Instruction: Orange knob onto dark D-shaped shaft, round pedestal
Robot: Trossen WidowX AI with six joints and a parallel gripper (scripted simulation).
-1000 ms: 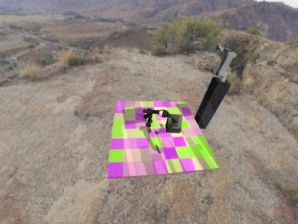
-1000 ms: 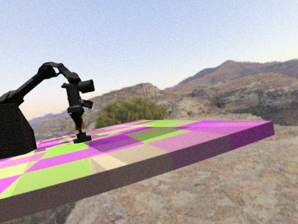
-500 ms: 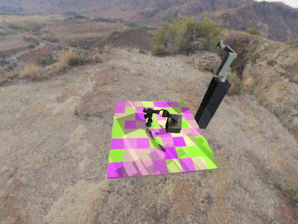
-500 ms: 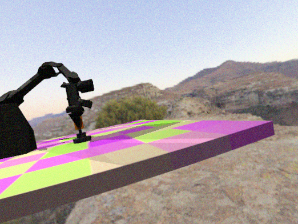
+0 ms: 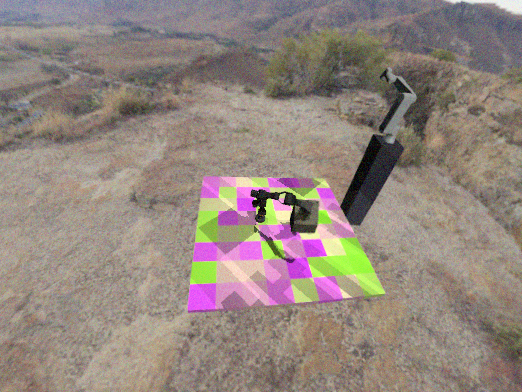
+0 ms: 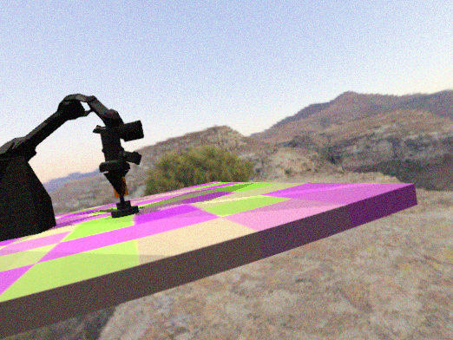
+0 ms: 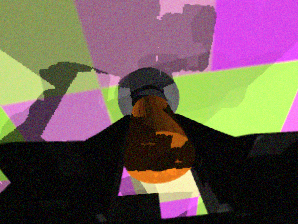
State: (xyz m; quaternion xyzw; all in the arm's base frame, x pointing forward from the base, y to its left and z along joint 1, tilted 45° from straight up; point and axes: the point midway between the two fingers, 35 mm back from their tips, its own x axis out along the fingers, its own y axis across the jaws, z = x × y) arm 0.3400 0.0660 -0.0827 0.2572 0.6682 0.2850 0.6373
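Right now the orange knob is 20 mm above my gripper tip. Round my gripper tip: round dark pedestal: 40 mm below.
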